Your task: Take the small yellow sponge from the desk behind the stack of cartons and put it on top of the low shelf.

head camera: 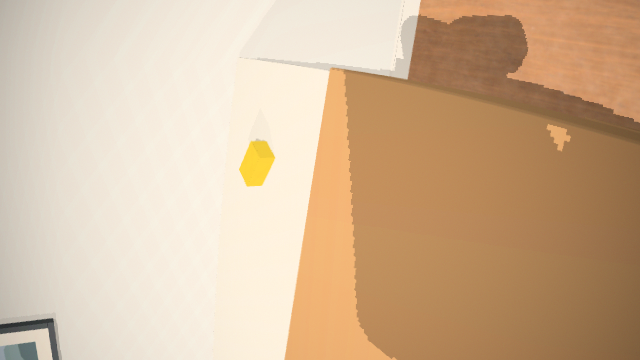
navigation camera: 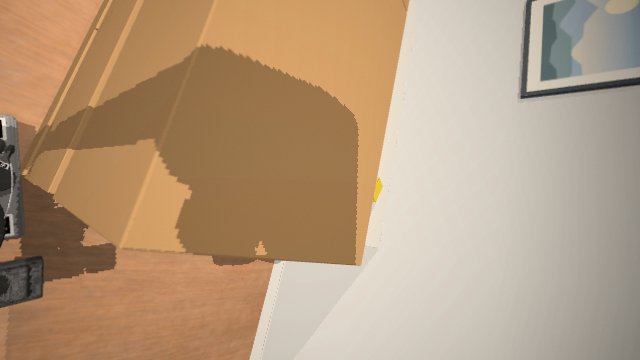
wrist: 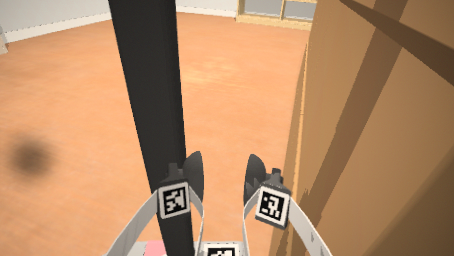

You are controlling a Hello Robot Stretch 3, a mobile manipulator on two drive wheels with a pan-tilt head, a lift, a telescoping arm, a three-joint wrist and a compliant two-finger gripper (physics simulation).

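Frame: origin at the robot's base, x ahead, y left, z up, level; centimetres.
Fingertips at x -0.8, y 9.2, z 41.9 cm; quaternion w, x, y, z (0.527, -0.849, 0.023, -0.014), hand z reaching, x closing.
A point is followed by its place in that frame.
The small yellow sponge [head camera: 256,162] {x 103.0, y -7.2, z 76.6 cm} lies on the pale desk top [head camera: 268,214] {x 106.3, y 6.0, z 72.0 cm}, in the narrow strip between the wall and a big brown carton [head camera: 469,223] {x 20.0, y 2.1, z 108.0 cm}. My gripper [wrist: 224,170] {x -0.8, y 9.2, z 41.9 cm} shows in the wrist view only. It is open and empty, above the wooden floor, beside the carton's side [wrist: 380,141], far from the sponge. A low shelf [wrist: 276,12] stands by the far wall.
My black mast [wrist: 152,105] crosses the wrist view. A framed picture [navigation camera: 543,46] {x 156.3, y 59.6, z 133.7 cm} hangs on the white wall [head camera: 111,156] {x 132.7, y -11.7, z 107.1 cm}. Wooden floor [wrist: 88,105] spreads left of the carton. My shadow falls on the carton.
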